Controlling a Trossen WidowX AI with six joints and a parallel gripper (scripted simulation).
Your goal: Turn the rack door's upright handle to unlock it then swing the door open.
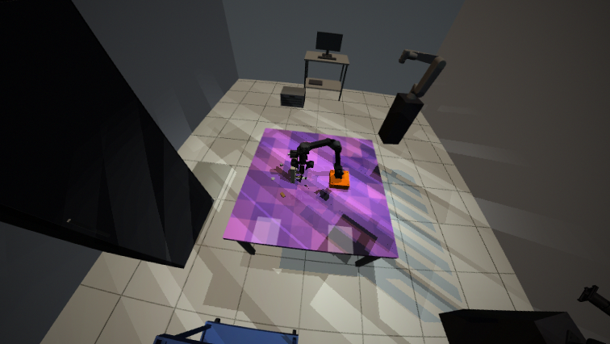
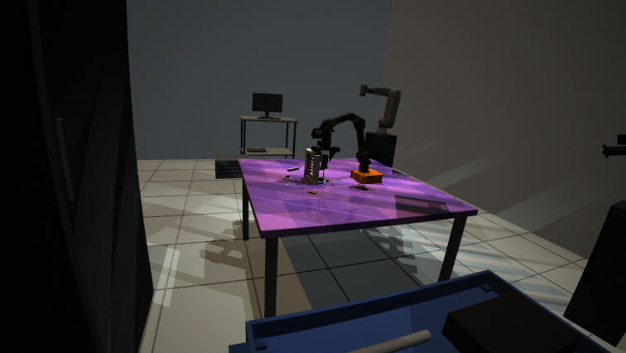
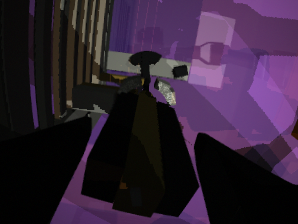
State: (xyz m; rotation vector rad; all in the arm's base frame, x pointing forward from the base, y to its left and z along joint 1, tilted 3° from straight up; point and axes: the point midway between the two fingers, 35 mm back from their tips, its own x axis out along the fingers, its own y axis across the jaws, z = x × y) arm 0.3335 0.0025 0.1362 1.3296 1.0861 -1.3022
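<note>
The dark door handle lies 1 cm to the right of my gripper tip and 3 cm below it.
</note>
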